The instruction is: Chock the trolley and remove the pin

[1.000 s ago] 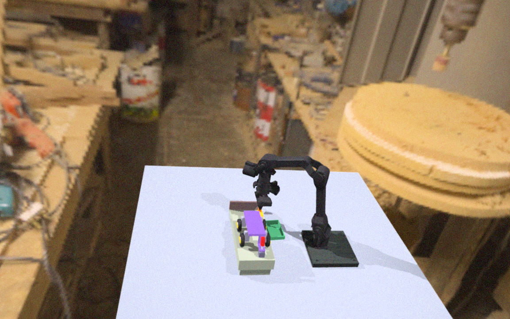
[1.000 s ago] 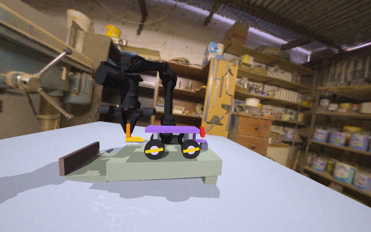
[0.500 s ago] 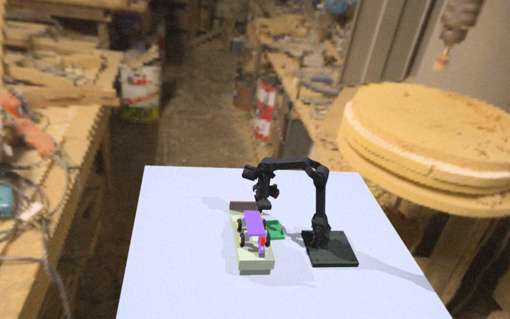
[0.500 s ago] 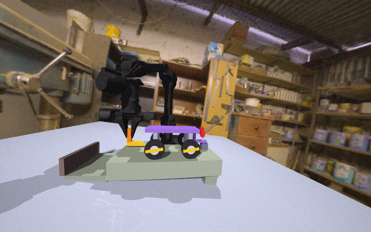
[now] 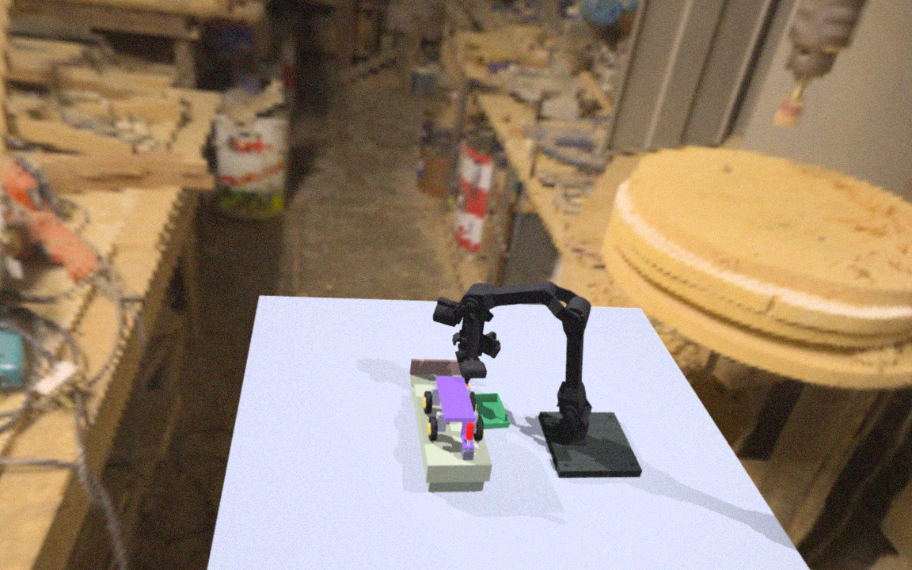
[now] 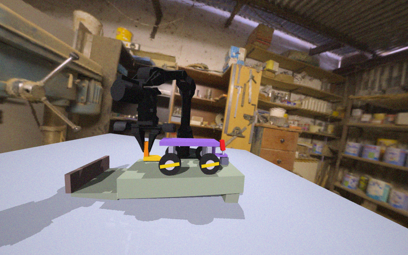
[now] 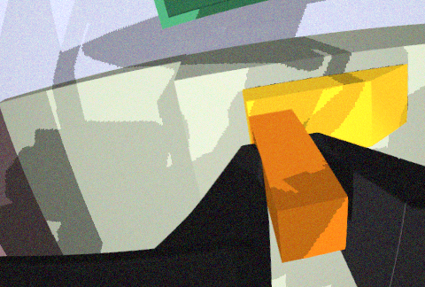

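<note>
The red-headed stop pin lies 1 cm ahead of my gripper tip, 26 cm to the left of it and 4 cm above it. From my gripper tip the other things lie so: yellow chock 2 cm to the left, 1 cm below; then green tray 8 cm behind, 2 cm to the left, 9 cm below; then brown end board 7 cm ahead, 12 cm to the right, 6 cm below.
</note>
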